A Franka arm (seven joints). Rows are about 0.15 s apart.
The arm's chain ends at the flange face. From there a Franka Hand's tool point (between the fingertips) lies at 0.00 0.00 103.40 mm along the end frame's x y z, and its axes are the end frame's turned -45 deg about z.
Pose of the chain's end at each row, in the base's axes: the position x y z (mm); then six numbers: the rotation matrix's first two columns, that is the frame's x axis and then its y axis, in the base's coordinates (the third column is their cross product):
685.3 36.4 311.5 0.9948 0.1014 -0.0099 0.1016 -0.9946 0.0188
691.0 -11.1 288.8 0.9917 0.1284 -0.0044 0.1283 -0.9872 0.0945
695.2 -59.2 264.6 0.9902 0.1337 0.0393 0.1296 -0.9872 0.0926
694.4 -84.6 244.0 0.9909 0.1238 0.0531 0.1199 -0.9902 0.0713
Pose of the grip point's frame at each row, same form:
684.5 34.4 208.1 0.6316 0.7750 -0.0203 0.7753 -0.6316 0.0063
691.8 -20.8 185.9 0.6105 0.7888 -0.0699 0.7920 -0.6073 0.0637
700.5 -68.2 161.7 0.6085 0.7926 -0.0377 0.7918 -0.6035 0.0933
700.7 -91.2 141.0 0.6159 0.7877 -0.0129 0.7855 -0.6126 0.0880

